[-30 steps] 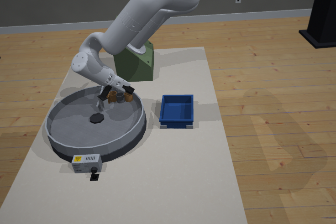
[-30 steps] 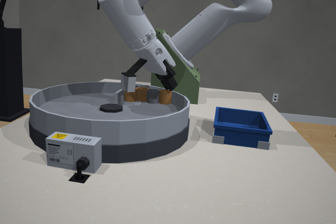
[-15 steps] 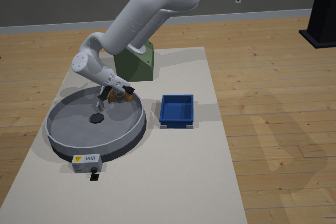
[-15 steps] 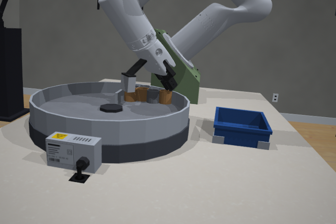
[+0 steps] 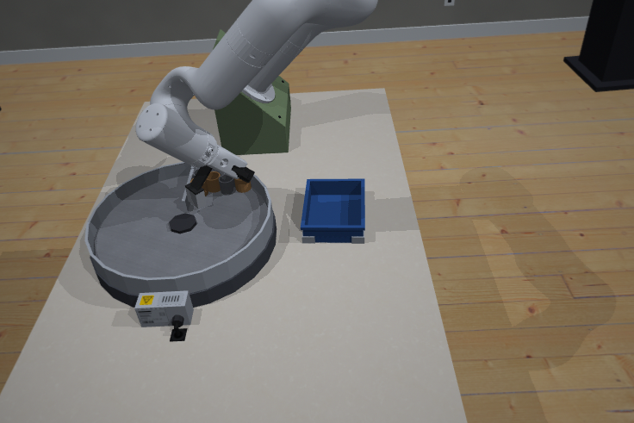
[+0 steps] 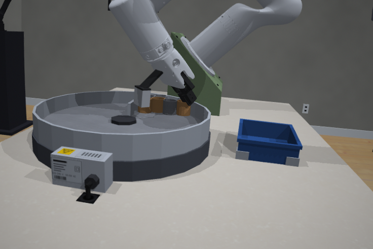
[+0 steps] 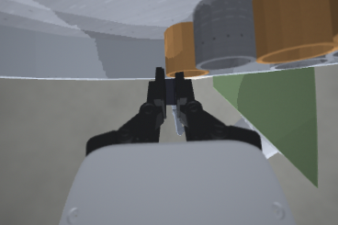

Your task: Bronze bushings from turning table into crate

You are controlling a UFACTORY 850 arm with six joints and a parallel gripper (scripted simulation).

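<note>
My hand is 7 cm short of the blue crate, 21 cm to the right of it and 8 cm above it. The rest, counted from my hand: grey turning table (11 cm ahead, 15 cm to the right, 6 cm below).
</note>
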